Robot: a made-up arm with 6 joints. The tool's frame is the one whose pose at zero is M. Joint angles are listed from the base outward.
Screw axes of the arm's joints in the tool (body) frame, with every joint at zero. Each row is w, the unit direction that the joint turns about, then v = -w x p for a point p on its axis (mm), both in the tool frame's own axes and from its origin. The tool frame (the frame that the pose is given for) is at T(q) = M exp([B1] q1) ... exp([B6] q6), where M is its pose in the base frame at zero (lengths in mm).
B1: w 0 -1 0 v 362.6 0 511.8
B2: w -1 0 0 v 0 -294 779.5
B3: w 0 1 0 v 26.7 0 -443.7
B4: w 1 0 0 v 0 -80.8 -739.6
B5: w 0 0 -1 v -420.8 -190.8 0
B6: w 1 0 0 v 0 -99.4 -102.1
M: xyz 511.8 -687 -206.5 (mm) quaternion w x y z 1 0 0 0
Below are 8 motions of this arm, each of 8 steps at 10 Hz.
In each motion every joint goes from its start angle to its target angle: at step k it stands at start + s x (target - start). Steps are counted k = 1, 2, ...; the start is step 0. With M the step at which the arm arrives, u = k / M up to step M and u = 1 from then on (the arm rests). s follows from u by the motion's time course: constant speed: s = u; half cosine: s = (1 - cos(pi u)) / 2; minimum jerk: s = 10 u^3 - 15 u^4 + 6 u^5.
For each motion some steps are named. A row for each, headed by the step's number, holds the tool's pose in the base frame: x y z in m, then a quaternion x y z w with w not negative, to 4 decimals.
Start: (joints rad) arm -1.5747 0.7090 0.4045 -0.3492 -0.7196 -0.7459
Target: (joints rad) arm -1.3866 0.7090 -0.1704 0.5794 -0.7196 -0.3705
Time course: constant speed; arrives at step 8
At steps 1, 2, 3, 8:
1: -0.0418 -0.4799 -0.5499 -0.1941 0.6033 0.6972 0.3351
2: -0.0088 -0.5025 -0.5431 -0.1815 0.6026 0.6604 0.4095
3: 0.0167 -0.5237 -0.5385 -0.1606 0.5955 0.6234 0.4806
8: 0.0673 -0.5673 -0.5861 0.0521 0.4760 0.4554 0.7505

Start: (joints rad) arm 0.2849 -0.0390 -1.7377 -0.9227 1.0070 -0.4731
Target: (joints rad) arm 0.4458 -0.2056 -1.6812 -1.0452 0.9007 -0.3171
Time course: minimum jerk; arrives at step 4
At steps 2, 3, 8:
2: -0.3229 -0.1921 -0.4496 0.1184 -0.6142 -0.7412 0.2437
3: -0.3075 -0.1488 -0.4736 0.1267 -0.6151 -0.7435 0.2295
8: -0.3035 -0.1377 -0.4789 0.1290 -0.6153 -0.7440 0.2265

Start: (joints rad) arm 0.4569 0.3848 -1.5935 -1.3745 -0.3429 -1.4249
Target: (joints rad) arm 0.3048 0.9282 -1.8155 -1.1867 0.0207 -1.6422
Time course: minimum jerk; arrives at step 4
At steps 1, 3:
1: -0.3983 0.1166 0.0796 0.6468 0.2335 0.7164 0.1177
3: -0.4814 0.0020 0.0580 0.4956 0.4022 0.7306 0.2427

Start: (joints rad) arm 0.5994 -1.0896 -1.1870 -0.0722 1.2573 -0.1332
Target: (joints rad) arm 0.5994 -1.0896 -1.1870 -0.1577 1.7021 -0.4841
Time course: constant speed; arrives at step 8
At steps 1, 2, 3, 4, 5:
1: 0.4104 0.1232 -0.5343 0.7451 -0.1901 -0.4989 0.3997
2: 0.3917 0.1393 -0.5269 0.7409 -0.1573 -0.5140 0.4027
3: 0.3736 0.1548 -0.5182 0.7365 -0.1238 -0.5274 0.4051
4: 0.3560 0.1695 -0.5084 0.7318 -0.0900 -0.5393 0.4069
5: 0.3391 0.1834 -0.4974 0.7269 -0.0558 -0.5494 0.4082

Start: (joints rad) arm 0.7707 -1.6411 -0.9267 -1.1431 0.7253 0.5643
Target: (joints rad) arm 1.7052 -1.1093 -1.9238 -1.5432 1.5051 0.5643
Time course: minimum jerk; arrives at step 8
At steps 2, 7, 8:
2: -0.0092 0.0282 -0.4593 0.6333 -0.4277 -0.5273 0.3714
7: 0.4376 0.6662 -0.1264 -0.6528 0.2254 0.5665 0.4496
8: 0.4450 0.6713 -0.1076 -0.6523 0.2130 0.5619 0.4621

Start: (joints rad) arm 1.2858 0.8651 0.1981 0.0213 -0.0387 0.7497
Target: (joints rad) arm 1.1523 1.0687 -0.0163 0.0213 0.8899 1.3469
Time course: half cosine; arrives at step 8
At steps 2, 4, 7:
2: -0.1339 -0.8078 0.6638 0.0387 -0.5753 -0.0903 0.8120
4: -0.2412 -0.7783 0.5577 0.1204 -0.6846 -0.1017 0.7117
7: -0.3054 -0.7150 0.4164 0.1935 -0.8147 -0.0572 0.5436

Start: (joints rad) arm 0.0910 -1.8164 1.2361 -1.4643 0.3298 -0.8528
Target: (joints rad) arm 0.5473 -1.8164 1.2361 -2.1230 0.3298 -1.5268
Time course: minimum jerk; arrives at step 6
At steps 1, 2, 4, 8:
1: 0.7574 0.5034 0.3006 -0.2711 -0.2539 0.3719 0.8507
2: 0.7053 0.4991 0.4304 -0.3703 -0.3399 0.3166 0.8044
4: 0.4099 0.5104 0.7343 -0.6243 -0.5491 0.0497 0.5534
8: 0.2798 0.5214 0.7894 -0.6786 -0.5874 -0.0686 0.4355

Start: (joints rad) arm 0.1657 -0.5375 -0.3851 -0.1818 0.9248 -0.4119
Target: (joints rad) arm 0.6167 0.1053 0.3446 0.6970 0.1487 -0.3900
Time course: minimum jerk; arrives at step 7
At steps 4, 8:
4: 0.6026 -0.5964 -0.3563 0.0858 -0.0895 -0.1761 0.9765
8: 0.7248 -0.6563 -0.3711 0.1144 -0.1022 -0.0680 0.9858

